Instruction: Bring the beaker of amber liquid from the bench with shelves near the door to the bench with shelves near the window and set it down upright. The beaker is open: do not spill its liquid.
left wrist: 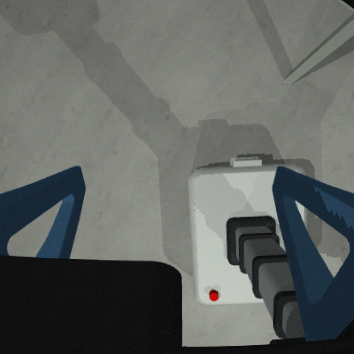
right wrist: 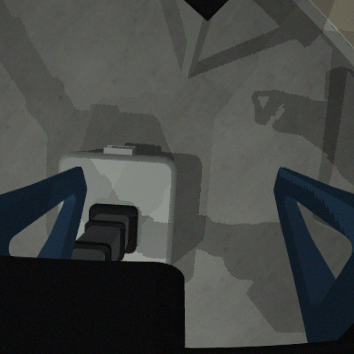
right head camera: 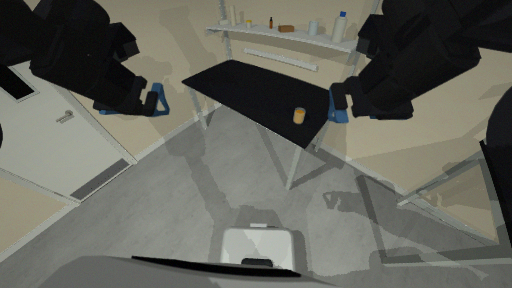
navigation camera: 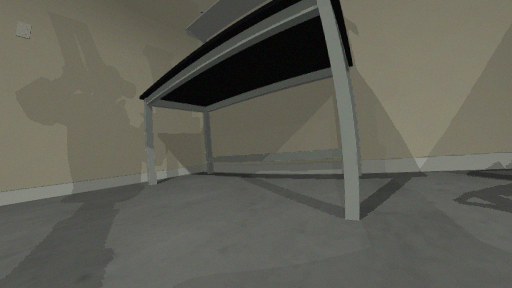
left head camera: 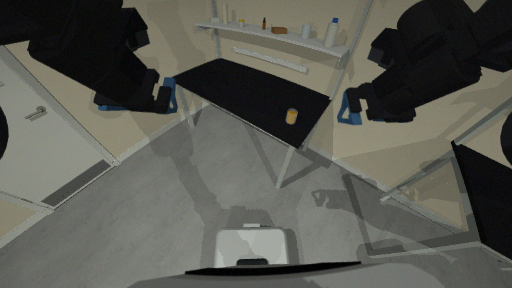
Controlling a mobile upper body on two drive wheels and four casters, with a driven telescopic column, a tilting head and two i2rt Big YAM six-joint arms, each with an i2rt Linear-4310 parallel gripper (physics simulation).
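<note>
A small beaker of amber liquid (left head camera: pixel 291 116) (right head camera: pixel 299 116) stands upright near the right front corner of a black-topped bench with a shelf (left head camera: pixel 250 85) (right head camera: pixel 255 85), which also shows from below in the navigation camera (navigation camera: pixel 347 125). My left gripper (left wrist: pixel 178 176) is open, with bare floor and my own base between its blue fingers; in the left head camera it is left of the bench. My right gripper (right wrist: pixel 179 177) is open and empty; in both head cameras it is right of the beaker, apart from it. Neither gripper touches the beaker.
The shelf (left head camera: pixel 280 36) (right head camera: pixel 285 35) holds bottles and small containers. A white door (left head camera: pixel 50 135) (right head camera: pixel 65 130) is at the left. Another black-topped bench (left head camera: pixel 487 195) stands at the right edge. My white base (left head camera: pixel 252 245) (right head camera: pixel 257 245) is at the bottom. A bench leg (left head camera: pixel 286 167) (right head camera: pixel 295 170) stands ahead.
</note>
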